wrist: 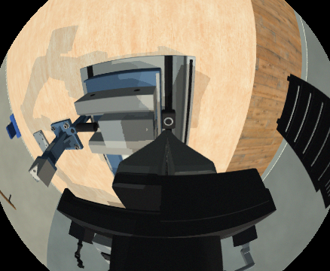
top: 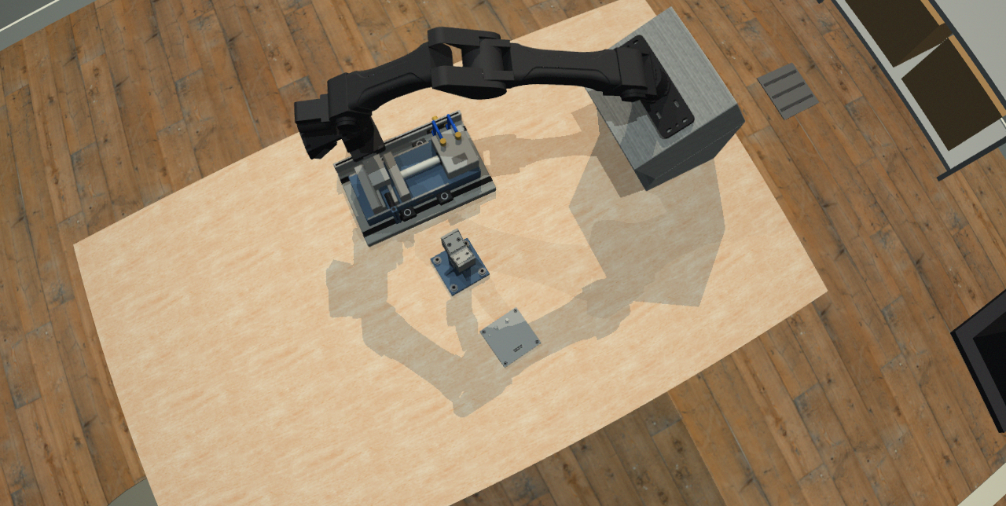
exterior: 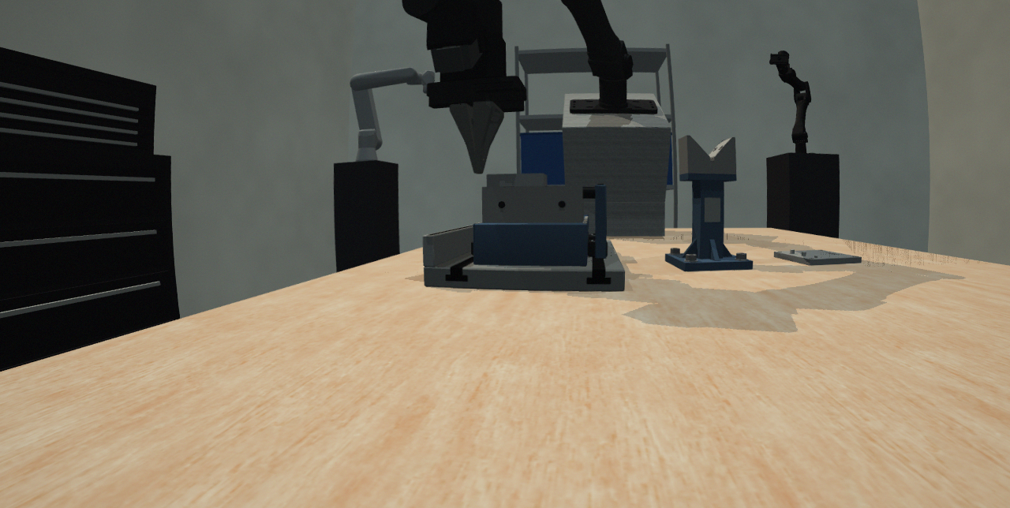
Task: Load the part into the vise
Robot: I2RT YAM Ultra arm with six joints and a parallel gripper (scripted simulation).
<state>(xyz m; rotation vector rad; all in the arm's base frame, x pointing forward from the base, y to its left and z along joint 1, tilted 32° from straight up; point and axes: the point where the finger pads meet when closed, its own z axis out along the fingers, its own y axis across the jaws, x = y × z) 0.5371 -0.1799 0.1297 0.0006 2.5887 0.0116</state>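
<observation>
Right now the part is 40 mm to the left of my hand and 30 mm below it. The rest, counted from my hand: work stop rod: 110 mm to the left, 30 mm below; then fixed jaw: 30 mm ahead, 60 mm to the left, 40 mm below; then vise: 70 mm behind, 60 mm to the left, 80 mm below.
</observation>
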